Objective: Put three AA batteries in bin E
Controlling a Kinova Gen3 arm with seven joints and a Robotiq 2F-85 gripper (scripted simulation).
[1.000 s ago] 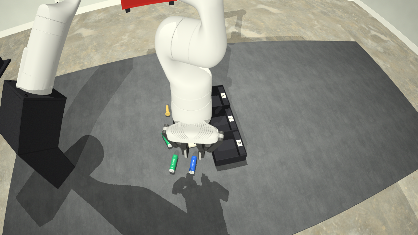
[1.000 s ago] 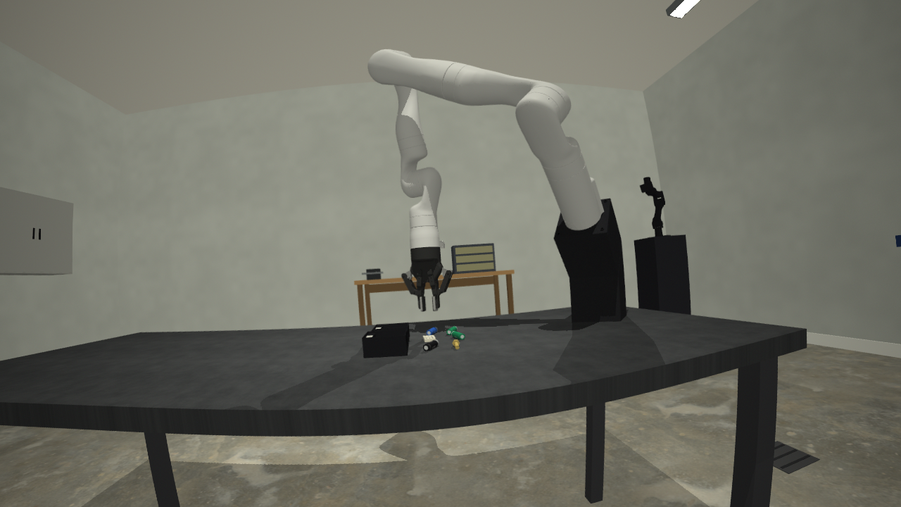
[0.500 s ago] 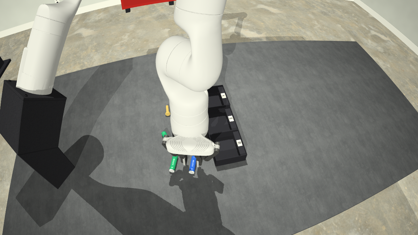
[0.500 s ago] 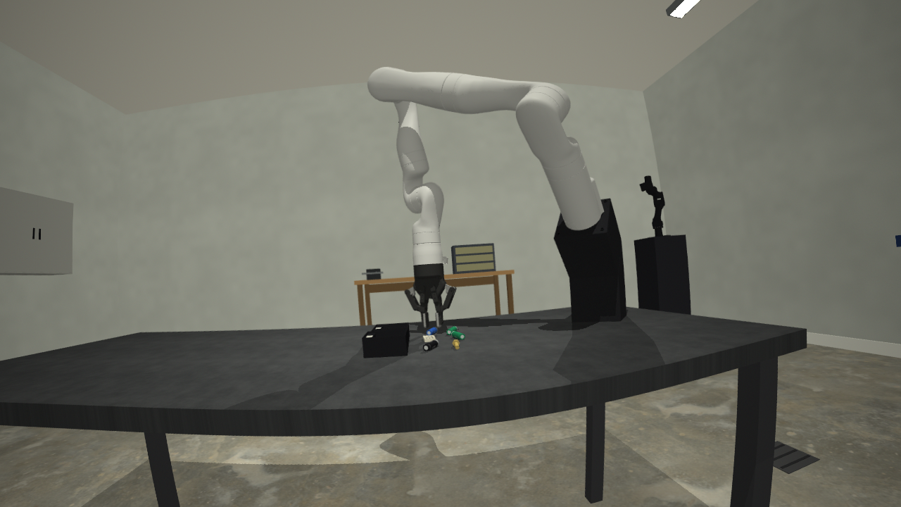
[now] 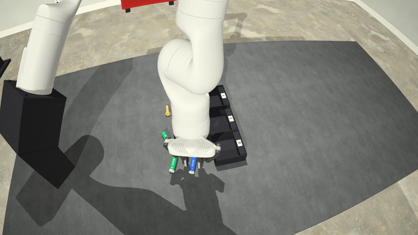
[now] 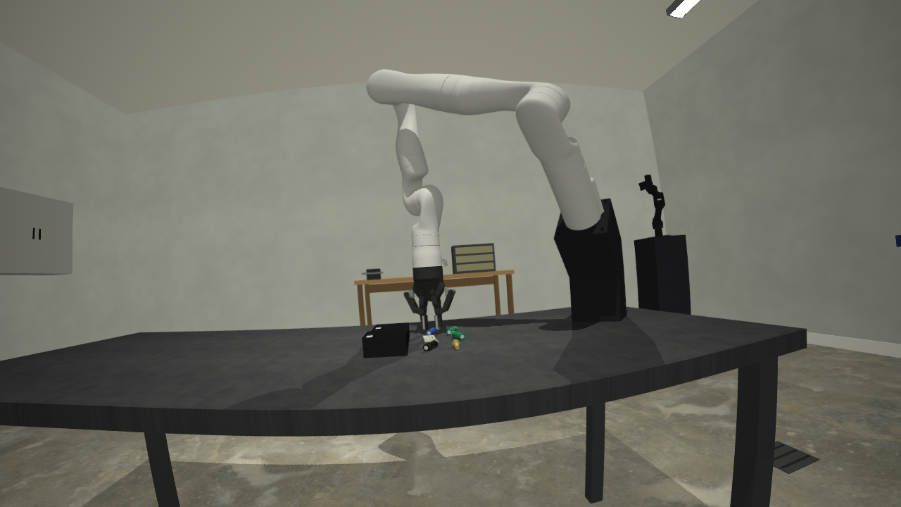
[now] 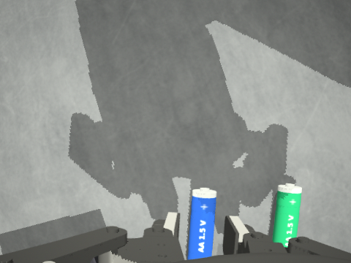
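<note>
The blue AA battery lies 20 mm below my hand. The rest, counted from my hand: white domino 10 mm ahead, 90 mm to the left, 20 mm below; then black bin marked E 90 mm ahead, 120 mm to the left, 10 mm below; then black AA battery 190 mm to the left, 20 mm below.
</note>
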